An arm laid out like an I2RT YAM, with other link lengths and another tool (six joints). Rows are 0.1 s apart.
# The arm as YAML. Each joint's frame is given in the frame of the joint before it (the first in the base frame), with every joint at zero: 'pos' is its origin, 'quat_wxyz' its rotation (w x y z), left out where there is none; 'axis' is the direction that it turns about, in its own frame. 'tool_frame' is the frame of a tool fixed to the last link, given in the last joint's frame.
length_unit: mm
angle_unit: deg
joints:
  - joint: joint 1
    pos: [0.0, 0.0, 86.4]
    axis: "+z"
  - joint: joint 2
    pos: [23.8, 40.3, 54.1]
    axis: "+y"
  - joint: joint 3
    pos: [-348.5, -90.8, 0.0]
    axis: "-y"
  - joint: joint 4
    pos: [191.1, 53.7, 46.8]
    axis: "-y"
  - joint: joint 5
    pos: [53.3, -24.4, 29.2]
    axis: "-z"
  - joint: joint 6
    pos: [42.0, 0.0, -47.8]
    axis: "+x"
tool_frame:
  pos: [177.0, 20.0, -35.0]
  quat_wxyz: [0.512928, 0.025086, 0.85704, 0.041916]
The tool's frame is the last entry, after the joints.
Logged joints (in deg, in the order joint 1, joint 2, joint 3, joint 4, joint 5, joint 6), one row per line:
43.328 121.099 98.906 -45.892 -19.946 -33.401
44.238 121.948 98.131 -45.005 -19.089 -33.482
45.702 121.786 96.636 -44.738 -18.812 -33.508
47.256 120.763 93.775 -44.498 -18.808 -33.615
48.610 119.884 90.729 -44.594 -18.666 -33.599
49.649 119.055 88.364 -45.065 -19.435 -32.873
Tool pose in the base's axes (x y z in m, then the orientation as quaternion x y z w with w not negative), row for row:
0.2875 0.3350 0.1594 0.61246 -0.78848 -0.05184 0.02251
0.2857 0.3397 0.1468 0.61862 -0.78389 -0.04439 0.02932
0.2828 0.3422 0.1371 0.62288 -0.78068 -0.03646 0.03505
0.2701 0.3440 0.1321 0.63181 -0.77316 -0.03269 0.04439
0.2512 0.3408 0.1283 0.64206 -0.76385 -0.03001 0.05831
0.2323 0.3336 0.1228 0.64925 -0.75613 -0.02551 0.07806
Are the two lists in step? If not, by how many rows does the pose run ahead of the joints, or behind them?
The pose runs 1 row behind the joints: the pose in row i belongs to the joints in row i - 1.
